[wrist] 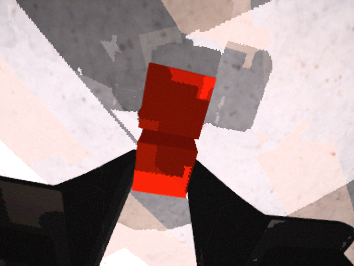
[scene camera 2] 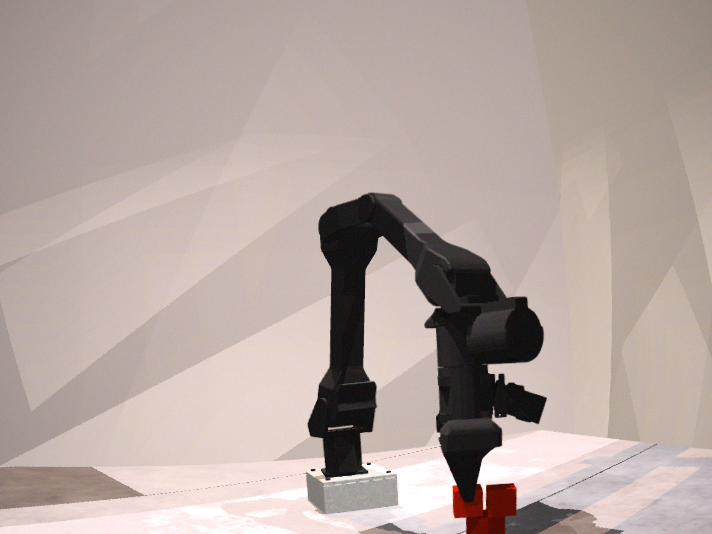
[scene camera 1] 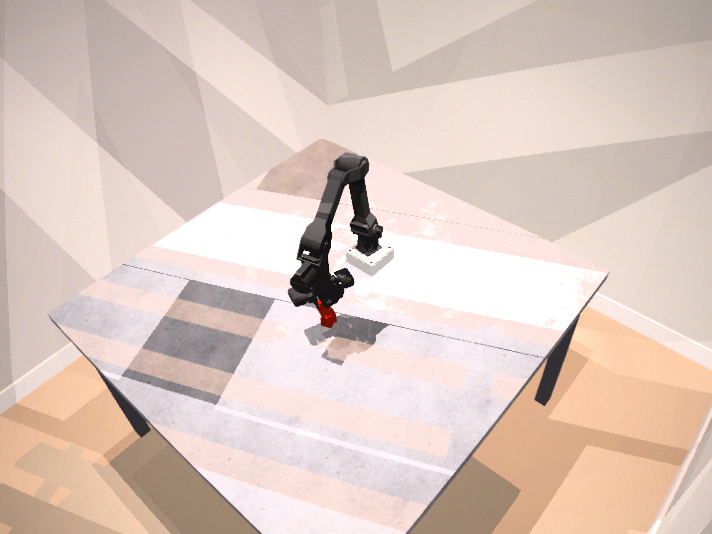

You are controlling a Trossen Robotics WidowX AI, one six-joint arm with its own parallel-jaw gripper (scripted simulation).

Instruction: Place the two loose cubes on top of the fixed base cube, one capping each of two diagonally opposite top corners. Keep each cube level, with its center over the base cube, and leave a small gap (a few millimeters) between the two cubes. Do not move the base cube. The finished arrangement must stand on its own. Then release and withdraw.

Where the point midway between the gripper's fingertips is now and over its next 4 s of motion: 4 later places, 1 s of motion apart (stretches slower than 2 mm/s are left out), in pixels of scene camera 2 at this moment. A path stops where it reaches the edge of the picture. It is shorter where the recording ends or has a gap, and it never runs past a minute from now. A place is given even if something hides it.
The gripper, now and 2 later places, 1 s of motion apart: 467,498; 465,464; 496,433
